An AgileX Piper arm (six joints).
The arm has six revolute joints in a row. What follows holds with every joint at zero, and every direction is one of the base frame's.
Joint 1 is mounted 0.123 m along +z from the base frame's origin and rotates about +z.
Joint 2 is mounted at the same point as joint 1 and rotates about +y.
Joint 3 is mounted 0.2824 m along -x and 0.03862 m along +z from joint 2 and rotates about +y.
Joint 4 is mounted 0.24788 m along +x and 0.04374 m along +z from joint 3 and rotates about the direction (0.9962, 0, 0.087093).
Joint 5 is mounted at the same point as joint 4 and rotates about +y.
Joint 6 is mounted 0.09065 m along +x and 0.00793 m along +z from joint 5 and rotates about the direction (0.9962, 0, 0.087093).
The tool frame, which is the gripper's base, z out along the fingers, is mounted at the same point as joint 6; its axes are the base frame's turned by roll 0, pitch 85 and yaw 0 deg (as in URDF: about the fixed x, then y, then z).
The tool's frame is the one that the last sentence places.
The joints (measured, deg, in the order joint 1, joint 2, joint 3, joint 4, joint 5, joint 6), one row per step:
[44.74, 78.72, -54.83, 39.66, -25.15, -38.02]
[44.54, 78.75, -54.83, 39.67, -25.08, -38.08]
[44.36, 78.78, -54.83, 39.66, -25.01, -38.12]
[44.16, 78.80, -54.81, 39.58, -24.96, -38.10]
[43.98, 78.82, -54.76, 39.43, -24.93, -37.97]
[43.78, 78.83, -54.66, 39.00, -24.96, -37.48]
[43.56, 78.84, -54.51, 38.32, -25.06, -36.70]
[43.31, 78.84, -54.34, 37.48, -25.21, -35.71]
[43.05, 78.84, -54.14, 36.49, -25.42, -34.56]
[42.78, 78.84, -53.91, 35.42, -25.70, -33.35]
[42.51, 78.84, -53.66, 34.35, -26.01, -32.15]
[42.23, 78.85, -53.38, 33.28, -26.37, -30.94]
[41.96, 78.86, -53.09, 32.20, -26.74, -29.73]
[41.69, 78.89, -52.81, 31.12, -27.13, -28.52]
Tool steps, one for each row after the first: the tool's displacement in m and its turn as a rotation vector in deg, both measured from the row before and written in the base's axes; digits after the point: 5 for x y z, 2 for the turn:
[0.00077, -0.00070, -0.00026, -0.09, 0.05, -0.16]
[0.00069, -0.00061, -0.00025, -0.09, 0.04, -0.14]
[0.00070, -0.00073, -0.00026, -0.08, 0.02, -0.14]
[0.00060, -0.00065, -0.00038, -0.05, 0.03, -0.11]
[0.00055, -0.00072, -0.00042, 0.07, 0.01, -0.07]
[0.00055, -0.00078, -0.00053, 0.15, -0.03, -0.04]
[0.00058, -0.00091, -0.00046, 0.24, -0.06, -0.04]
[0.00056, -0.00095, -0.00050, 0.28, -0.10, -0.03]
[0.00056, -0.00102, -0.00055, 0.29, -0.15, -0.03]
[0.00053, -0.00104, -0.00063, 0.28, -0.16, -0.04]
[0.00057, -0.00110, -0.00079, 0.28, -0.16, -0.06]
[0.00050, -0.00105, -0.00083, 0.27, -0.16, -0.03]
[0.00055, -0.00099, -0.00086, 0.28, -0.17, -0.02]

